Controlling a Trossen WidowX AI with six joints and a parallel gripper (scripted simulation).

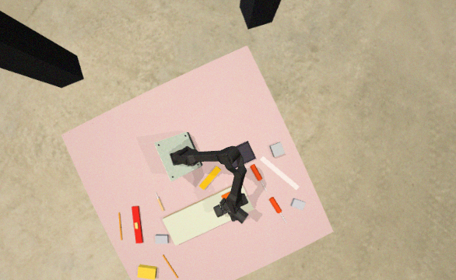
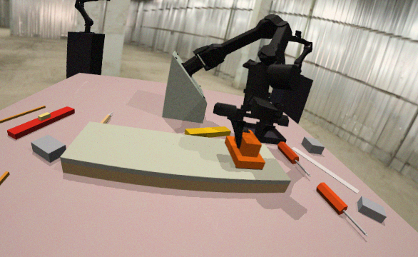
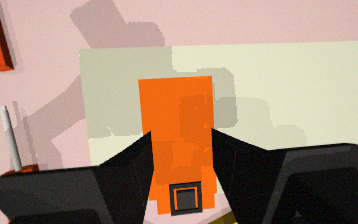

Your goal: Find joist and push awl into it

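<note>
Now: gripper tip 25 cm past the dark tray, 14 cm to the right of it and 5 cm above it. Round my gripper tip: orange stud finder 2 cm behind, 2 cm above; white strip 6 cm behind, 34 cm to the left, 6 cm below; yellow ruler 18 cm behind, 7 cm to the right, 6 cm below.
</note>
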